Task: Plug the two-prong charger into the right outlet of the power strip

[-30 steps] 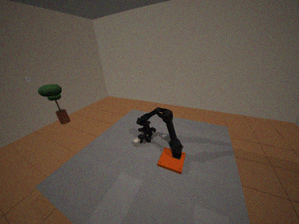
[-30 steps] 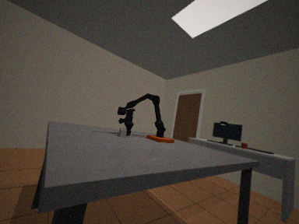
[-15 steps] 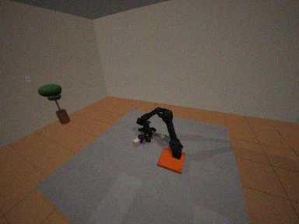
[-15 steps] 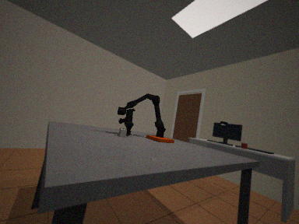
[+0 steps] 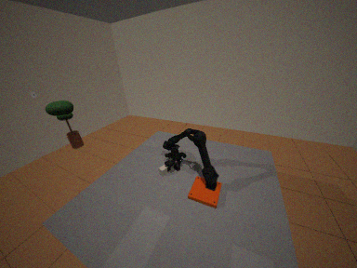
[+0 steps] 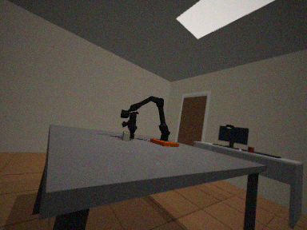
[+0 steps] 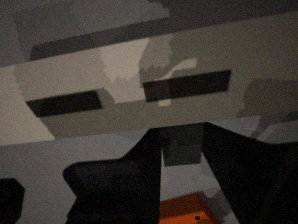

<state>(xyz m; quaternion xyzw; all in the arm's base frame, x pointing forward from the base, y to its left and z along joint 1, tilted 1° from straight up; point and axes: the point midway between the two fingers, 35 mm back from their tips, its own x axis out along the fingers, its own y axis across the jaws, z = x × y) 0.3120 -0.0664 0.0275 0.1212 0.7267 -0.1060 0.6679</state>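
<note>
Now: gripper tip 2 cm short of the two-prong charger, 1 cm to the left of it and 1 cm below it.
</note>
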